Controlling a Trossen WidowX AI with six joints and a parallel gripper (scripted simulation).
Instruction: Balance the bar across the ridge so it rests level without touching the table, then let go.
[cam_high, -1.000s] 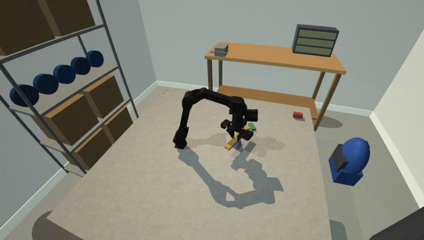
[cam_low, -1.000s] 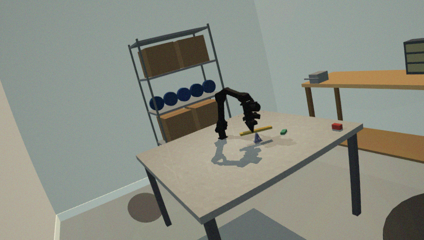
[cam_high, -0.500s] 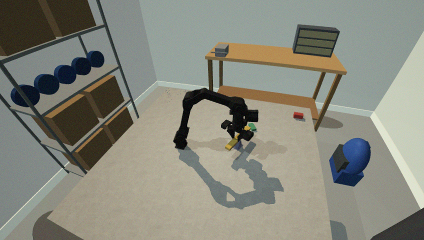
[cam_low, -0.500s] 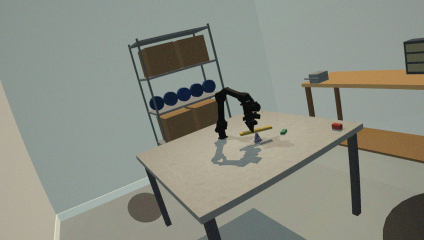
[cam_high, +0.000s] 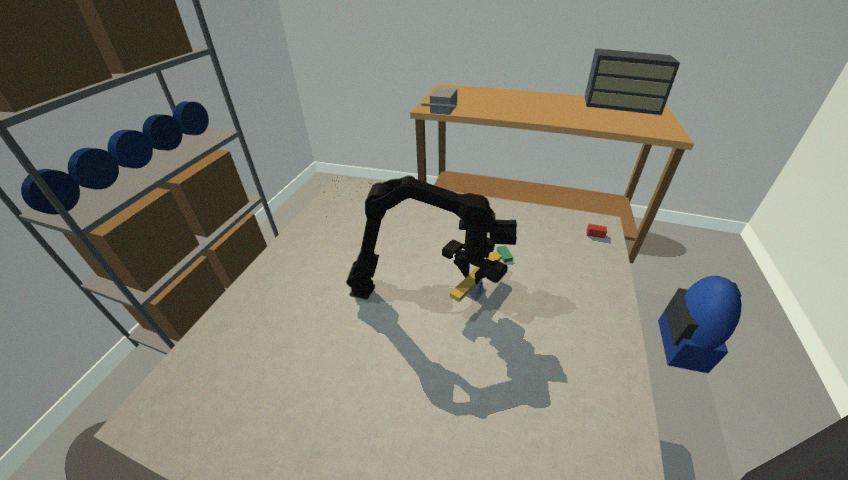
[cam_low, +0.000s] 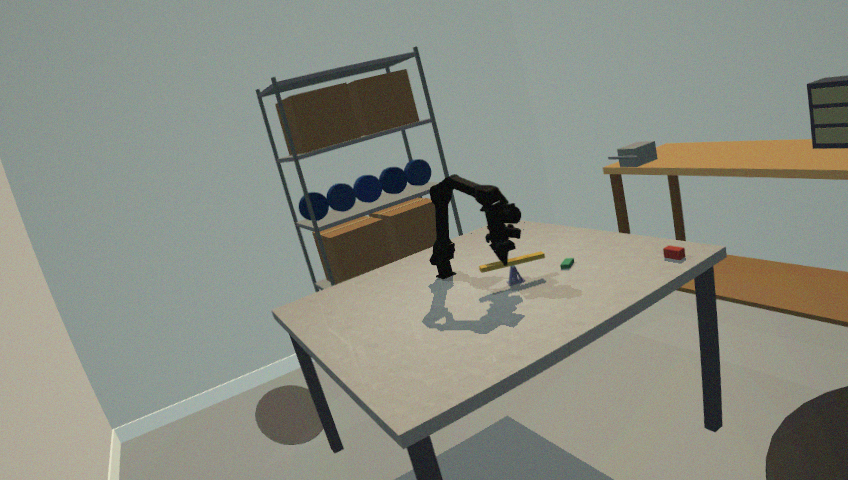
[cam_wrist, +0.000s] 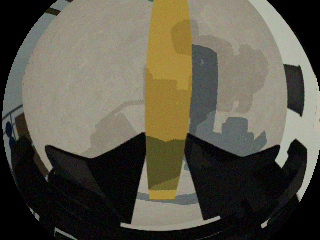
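Now: gripper tip 1 cm short of the yellow bar and 3 cm to the right of it. Also, from my gripper tip: green block 8 cm ahead, 22 cm to the left, 7 cm below; red block 40 cm ahead, 44 cm to the left, 6 cm below.
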